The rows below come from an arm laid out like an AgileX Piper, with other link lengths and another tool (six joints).
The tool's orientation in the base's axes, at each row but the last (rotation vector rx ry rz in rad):
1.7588 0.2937 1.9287
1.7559 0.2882 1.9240
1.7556 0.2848 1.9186
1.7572 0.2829 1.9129
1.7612 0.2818 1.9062
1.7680 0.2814 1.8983
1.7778 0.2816 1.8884
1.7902 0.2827 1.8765
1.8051 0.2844 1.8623
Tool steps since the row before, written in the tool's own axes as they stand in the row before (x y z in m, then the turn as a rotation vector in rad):
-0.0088 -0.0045 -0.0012 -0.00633 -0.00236 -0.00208
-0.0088 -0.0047 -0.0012 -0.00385 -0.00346 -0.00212
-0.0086 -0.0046 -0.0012 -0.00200 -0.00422 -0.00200
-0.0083 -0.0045 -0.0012 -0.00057 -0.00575 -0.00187
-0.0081 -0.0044 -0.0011 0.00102 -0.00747 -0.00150
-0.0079 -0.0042 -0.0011 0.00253 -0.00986 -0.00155
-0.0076 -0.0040 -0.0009 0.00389 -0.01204 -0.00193
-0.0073 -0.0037 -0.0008 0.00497 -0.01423 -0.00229
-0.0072 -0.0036 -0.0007 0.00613 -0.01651 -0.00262
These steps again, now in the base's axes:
0.0001 -0.0004 -0.0099 -0.00130 -0.00081 -0.00690
0.0002 -0.0002 -0.0100 -0.00116 0.00137 -0.00530
0.0001 -0.0002 -0.0098 -0.00092 0.00292 -0.00405
0.0001 -0.0002 -0.0095 -0.00046 0.00491 -0.00354
0.0001 -0.0002 -0.0093 0.00028 0.00709 -0.00296
0.0000 -0.0002 -0.0090 0.00077 0.00987 -0.00284
0.0000 -0.0003 -0.0086 0.00091 0.01246 -0.00278
0.0000 -0.0004 -0.0082 0.00107 0.01492 -0.00296
-0.0001 -0.0005 -0.0081 0.00129 0.01748 -0.00312

